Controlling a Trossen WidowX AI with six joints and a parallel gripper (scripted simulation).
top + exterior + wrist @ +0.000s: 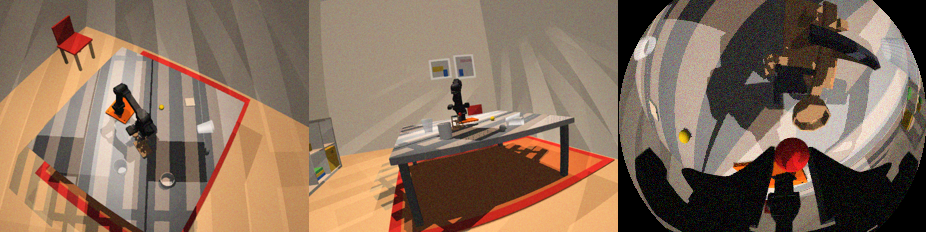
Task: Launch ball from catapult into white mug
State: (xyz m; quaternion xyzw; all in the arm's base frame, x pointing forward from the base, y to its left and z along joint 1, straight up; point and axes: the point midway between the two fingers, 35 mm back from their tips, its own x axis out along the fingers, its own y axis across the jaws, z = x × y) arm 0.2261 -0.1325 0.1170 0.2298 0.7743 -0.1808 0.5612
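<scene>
Now: gripper tip 50 mm to the left of the wooden catapult, 50 mm short of it and 50 mm above it. Round my gripper tip: red ball (10 mm above); yellow ball (280 mm to the left, 80 mm below, 80 mm ahead); white mug (320 mm ahead, 270 mm to the right, 70 mm below).
</scene>
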